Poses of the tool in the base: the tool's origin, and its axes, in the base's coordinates. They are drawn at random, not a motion.
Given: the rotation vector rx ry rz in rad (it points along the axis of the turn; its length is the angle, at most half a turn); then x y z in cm.
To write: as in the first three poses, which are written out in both.
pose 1, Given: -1.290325 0.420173 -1.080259 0.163 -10.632 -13.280
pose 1, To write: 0.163 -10.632 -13.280 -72.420 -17.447 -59.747
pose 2, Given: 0.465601 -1.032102 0.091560 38.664 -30.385 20.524
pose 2, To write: 38.664 -30.385 20.524 37.772 -57.473 -15.360
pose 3, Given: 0.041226 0.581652 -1.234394 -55.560 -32.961 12.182
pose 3, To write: -55.560 -32.961 12.182 -17.956 26.028 -76.820
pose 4, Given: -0.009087 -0.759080 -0.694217 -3.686 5.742 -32.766
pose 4, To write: -3.686 5.742 -32.766 17.592 -39.420 -48.094
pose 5, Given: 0.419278 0.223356 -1.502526 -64.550 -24.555 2.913
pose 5, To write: -64.550 -24.555 2.913 8.157 23.372 -85.870
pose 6, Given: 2.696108 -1.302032 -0.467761 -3.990 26.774 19.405
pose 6, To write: -3.990 26.774 19.405 166.282 13.069 -53.133
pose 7, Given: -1.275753 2.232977 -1.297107 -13.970 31.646 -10.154
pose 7, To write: -13.970 31.646 -10.154 -125.316 -11.064 -126.253
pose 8, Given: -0.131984 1.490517 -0.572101 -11.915 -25.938 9.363
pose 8, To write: -11.915 -25.938 9.363 -76.717 64.109 -93.175
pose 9, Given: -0.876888 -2.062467 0.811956 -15.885 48.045 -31.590
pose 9, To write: -15.885 48.045 -31.590 -124.628 -22.238 122.158
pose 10, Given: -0.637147 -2.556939 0.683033 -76.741 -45.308 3.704
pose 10, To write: -76.741 -45.308 3.704 -145.436 -15.671 147.112
